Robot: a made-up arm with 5 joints. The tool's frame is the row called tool.
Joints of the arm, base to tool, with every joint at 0 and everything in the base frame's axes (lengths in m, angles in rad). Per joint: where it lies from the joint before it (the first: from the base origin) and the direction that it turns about. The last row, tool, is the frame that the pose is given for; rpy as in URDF.
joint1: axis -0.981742 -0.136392 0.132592 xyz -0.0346 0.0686 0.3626
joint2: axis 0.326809 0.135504 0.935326 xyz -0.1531 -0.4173 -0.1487
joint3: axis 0 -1 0 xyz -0.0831 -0.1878 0.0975
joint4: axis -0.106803 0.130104 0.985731 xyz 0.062 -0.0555 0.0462
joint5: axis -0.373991 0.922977 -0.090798 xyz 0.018 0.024 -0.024
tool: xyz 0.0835 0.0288 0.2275 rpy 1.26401 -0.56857 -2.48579
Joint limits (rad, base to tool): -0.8..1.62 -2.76..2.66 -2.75..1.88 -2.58..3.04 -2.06..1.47
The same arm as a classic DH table. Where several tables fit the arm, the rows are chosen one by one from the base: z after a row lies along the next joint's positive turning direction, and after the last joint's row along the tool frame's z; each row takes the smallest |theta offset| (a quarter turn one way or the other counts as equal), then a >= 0, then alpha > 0; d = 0 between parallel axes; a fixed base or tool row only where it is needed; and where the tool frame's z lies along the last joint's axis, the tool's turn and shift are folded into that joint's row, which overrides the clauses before.
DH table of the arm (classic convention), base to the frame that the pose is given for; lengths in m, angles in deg. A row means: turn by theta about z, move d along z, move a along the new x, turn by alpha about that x. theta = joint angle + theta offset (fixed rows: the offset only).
base (fixed): theta offset -82.09, d 0.3593, a -0.0727, alpha 82.38
joint1: theta offset 5.24, d 0.1662, a 0.3746, alpha -102.43
joint2: theta offset 83.64, d -0.1500, a -0.1106, alpha 97.79
joint3: theta offset 25.44, d 0.2573, a 0.0666, alpha -97.48
joint4: theta offset 22.49, d 0.0158, a 0.0245, alpha -85.96
joint5: theta offset -13.22, d -0.5143, a 0.1475, alpha 20.77
tool (fixed): theta offset -129.58, d 0.5436, a 0.0000, alpha 0.00
Joint limits (deg, base to tool): -45.84..92.82 -158.14..152.41 -157.56..107.72 -147.82..174.18 -118.03..84.22

